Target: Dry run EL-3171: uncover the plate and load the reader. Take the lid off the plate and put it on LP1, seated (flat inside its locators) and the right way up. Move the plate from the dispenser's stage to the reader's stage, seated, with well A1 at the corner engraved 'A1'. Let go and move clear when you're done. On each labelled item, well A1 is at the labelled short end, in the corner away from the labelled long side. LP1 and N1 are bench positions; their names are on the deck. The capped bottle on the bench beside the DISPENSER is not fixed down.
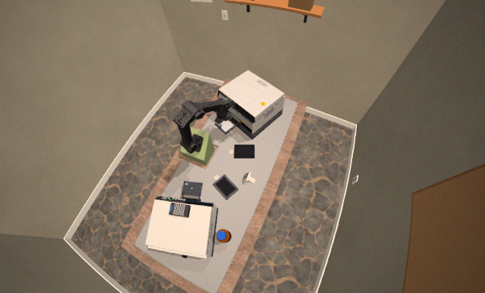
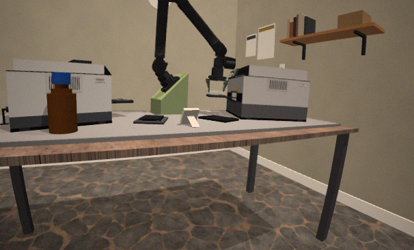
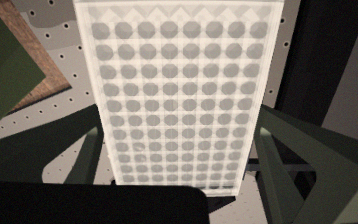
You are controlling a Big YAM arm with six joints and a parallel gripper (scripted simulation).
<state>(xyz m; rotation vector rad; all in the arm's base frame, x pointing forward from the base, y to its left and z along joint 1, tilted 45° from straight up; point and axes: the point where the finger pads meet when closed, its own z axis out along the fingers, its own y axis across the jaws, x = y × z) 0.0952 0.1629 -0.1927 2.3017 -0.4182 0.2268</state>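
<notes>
My gripper is now right at the lidded white well plate. Also, from my hand: black pad (22 cm ahead, 10 cm to the right, 13 cm below); dark lid (22 cm ahead, 42 cm to the right, 12 cm below); grey pad (22 cm ahead, 42 cm to the right, 13 cm below).
</notes>
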